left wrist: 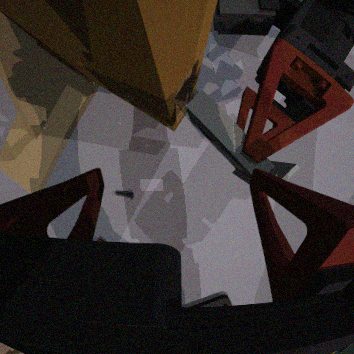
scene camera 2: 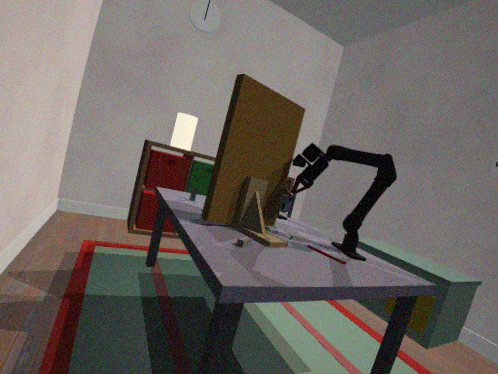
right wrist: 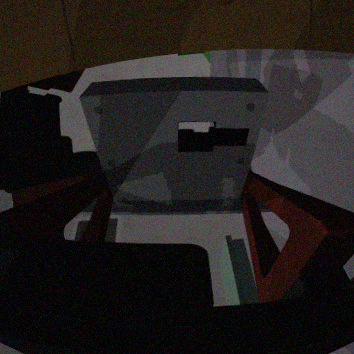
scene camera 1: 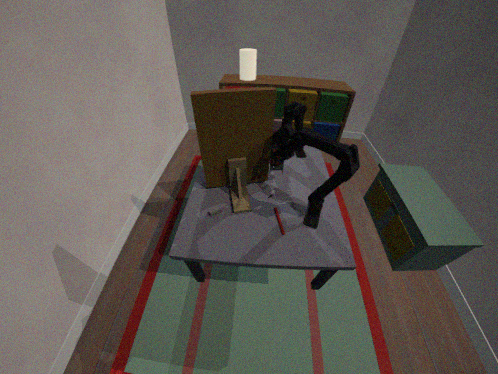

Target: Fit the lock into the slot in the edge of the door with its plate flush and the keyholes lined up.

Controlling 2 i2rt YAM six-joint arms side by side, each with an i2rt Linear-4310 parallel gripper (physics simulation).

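Frame: origin at the left arm's base, x right, y back, z down, level; centimetres.
Seen in the pictures: left gripper, fingertip midpoint: [left wrist: 176, 176] [scene camera 2: 293, 192] [scene camera 1: 276, 161]; right gripper, fingertip midpoint: [left wrist: 239, 156] [scene camera 2: 289, 203] [right wrist: 176, 177]; left arm's base, link origin: [scene camera 2: 347, 251] [scene camera 1: 313, 213]; right arm's base, link origin: [scene camera 1: 298, 149].
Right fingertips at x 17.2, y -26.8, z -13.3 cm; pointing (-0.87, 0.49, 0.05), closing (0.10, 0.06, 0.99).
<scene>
Pixels of each thing's middle, then the offset from my right fingertips to it. "*": a spot on its surface instead.
- brown door, body centre: [scene camera 2: 257, 158] [scene camera 1: 235, 143] dy -22.7, dx -12.8, dz -16.6 cm
- grey slab-like lock, body centre: [right wrist: 175, 153] [left wrist: 225, 139] [scene camera 2: 285, 203] [scene camera 1: 276, 164] dy -1.9, dx -0.6, dz +0.1 cm
- wooden bracket, surface spot: [left wrist: 27, 160] [scene camera 1: 243, 203] * dy -11.8, dx -27.7, dz +11.5 cm
- small dark screw-like piece, body centre: [left wrist: 123, 194] dy -0.1, dx -15.3, dz +12.9 cm
- red rod, body centre: [scene camera 2: 325, 254] [scene camera 1: 279, 220] dy +10.0, dx -29.8, dz +13.0 cm
- small grey piece, body centre: [scene camera 2: 244, 241] [scene camera 1: 215, 211] dy -24.2, dx -38.6, dz +12.2 cm
The brown door [scene camera 1: 232, 130] [scene camera 2: 260, 150] [left wrist: 115, 30] [right wrist: 200, 25] stands upright on the table. The grey slab-like lock [left wrist: 212, 127] [right wrist: 145, 115] has round marks near its corners and a dark rectangular shape on its broad face. My right gripper [left wrist: 239, 156] [right wrist: 176, 177] is shut on it. In the left wrist view the lock's far end lies close by the door's lower corner; whether they touch I cannot tell. The slot and keyholes cannot be made out. My left gripper [left wrist: 176, 176] is open and empty, beside the door's edge in scene camera 2.
A wooden bracket [scene camera 1: 240, 205] [scene camera 2: 276, 242] [left wrist: 27, 160] supports the door on the table [scene camera 1: 260, 252] [scene camera 2: 310, 290]. A small dark screw-like piece [left wrist: 125, 193], a red rod [scene camera 1: 279, 221] [scene camera 2: 327, 254] and a small grey piece [scene camera 1: 216, 211] [scene camera 2: 240, 243] lie on the table.
</scene>
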